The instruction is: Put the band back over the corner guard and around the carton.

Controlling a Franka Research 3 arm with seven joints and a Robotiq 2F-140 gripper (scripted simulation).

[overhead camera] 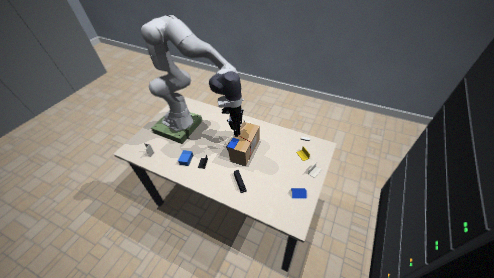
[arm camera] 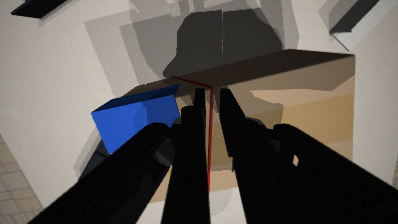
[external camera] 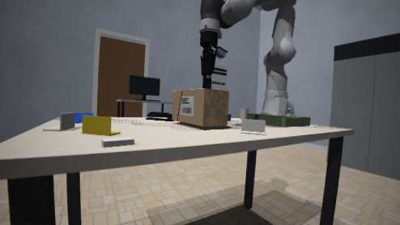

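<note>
The brown carton lies 10 cm below my hand, 4 cm ahead of it and 1 cm to the left of it. The rest, counted from my hand: yellow angle piece 41 cm ahead, 17 cm below, 13 cm to the left; white corner guard 50 cm ahead, 17 cm below, 3 cm to the left.
</note>
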